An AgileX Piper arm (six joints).
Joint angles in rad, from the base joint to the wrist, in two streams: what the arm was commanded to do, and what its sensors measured. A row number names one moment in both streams.
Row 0, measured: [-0.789 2.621 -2.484 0.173 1.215 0.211]
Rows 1 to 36, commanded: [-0.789 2.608 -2.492 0.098 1.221 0.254]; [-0.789 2.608 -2.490 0.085 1.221 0.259]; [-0.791 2.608 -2.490 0.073 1.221 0.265]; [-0.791 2.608 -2.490 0.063 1.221 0.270]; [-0.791 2.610 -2.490 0.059 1.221 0.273]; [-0.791 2.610 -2.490 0.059 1.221 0.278]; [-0.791 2.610 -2.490 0.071 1.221 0.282]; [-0.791 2.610 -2.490 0.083 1.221 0.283]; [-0.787 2.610 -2.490 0.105 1.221 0.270]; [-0.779 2.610 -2.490 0.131 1.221 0.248]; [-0.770 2.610 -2.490 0.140 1.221 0.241]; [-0.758 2.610 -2.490 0.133 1.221 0.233]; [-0.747 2.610 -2.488 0.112 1.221 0.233]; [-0.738 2.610 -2.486 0.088 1.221 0.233]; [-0.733 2.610 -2.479 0.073 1.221 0.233]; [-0.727 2.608 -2.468 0.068 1.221 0.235]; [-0.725 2.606 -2.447 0.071 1.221 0.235]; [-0.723 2.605 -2.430 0.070 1.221 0.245]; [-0.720 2.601 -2.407 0.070 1.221 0.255]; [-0.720 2.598 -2.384 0.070 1.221 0.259]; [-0.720 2.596 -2.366 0.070 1.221 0.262]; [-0.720 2.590 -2.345 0.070 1.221 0.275]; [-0.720 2.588 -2.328 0.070 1.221 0.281]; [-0.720 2.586 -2.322 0.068 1.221 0.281]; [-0.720 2.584 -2.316 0.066 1.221 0.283]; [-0.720 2.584 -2.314 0.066 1.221 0.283]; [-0.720 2.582 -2.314 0.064 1.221 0.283]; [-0.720 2.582 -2.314 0.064 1.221 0.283]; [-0.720 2.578 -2.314 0.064 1.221 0.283]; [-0.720 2.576 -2.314 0.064 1.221 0.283]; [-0.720 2.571 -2.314 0.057 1.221 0.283]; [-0.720 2.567 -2.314 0.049 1.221 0.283]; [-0.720 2.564 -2.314 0.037 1.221 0.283]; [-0.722 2.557 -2.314 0.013 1.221 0.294]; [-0.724 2.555 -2.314 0.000 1.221 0.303]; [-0.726 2.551 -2.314 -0.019 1.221 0.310]
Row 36, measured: [-0.720 2.578 -2.317 0.043 1.221 0.284]
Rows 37 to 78, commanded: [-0.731 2.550 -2.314 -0.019 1.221 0.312]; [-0.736 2.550 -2.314 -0.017 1.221 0.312]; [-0.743 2.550 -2.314 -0.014 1.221 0.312]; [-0.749 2.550 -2.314 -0.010 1.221 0.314]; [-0.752 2.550 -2.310 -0.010 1.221 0.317]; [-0.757 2.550 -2.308 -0.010 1.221 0.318]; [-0.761 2.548 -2.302 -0.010 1.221 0.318]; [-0.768 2.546 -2.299 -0.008 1.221 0.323]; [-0.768 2.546 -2.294 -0.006 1.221 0.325]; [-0.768 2.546 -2.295 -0.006 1.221 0.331]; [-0.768 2.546 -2.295 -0.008 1.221 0.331]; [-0.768 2.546 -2.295 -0.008 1.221 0.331]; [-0.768 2.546 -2.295 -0.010 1.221 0.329]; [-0.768 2.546 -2.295 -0.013 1.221 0.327]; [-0.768 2.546 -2.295 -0.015 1.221 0.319]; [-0.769 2.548 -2.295 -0.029 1.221 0.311]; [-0.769 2.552 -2.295 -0.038 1.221 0.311]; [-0.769 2.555 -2.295 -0.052 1.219 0.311]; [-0.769 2.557 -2.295 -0.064 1.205 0.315]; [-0.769 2.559 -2.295 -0.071 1.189 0.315]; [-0.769 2.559 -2.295 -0.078 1.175 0.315]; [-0.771 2.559 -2.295 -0.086 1.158 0.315]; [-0.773 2.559 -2.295 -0.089 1.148 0.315]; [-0.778 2.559 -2.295 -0.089 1.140 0.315]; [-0.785 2.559 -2.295 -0.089 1.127 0.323]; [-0.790 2.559 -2.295 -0.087 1.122 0.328]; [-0.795 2.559 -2.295 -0.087 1.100 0.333]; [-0.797 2.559 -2.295 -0.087 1.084 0.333]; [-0.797 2.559 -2.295 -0.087 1.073 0.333]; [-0.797 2.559 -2.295 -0.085 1.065 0.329]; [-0.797 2.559 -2.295 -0.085 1.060 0.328]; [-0.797 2.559 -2.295 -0.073 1.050 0.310]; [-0.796 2.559 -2.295 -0.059 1.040 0.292]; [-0.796 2.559 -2.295 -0.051 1.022 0.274]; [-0.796 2.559 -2.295 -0.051 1.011 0.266]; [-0.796 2.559 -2.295 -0.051 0.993 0.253]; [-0.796 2.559 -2.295 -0.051 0.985 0.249]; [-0.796 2.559 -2.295 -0.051 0.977 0.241]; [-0.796 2.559 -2.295 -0.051 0.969 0.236]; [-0.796 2.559 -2.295 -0.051 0.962 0.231]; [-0.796 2.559 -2.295 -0.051 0.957 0.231]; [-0.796 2.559 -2.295 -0.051 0.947 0.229]
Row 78, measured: [-0.796 2.564 -2.299 -0.057 0.987 0.251]
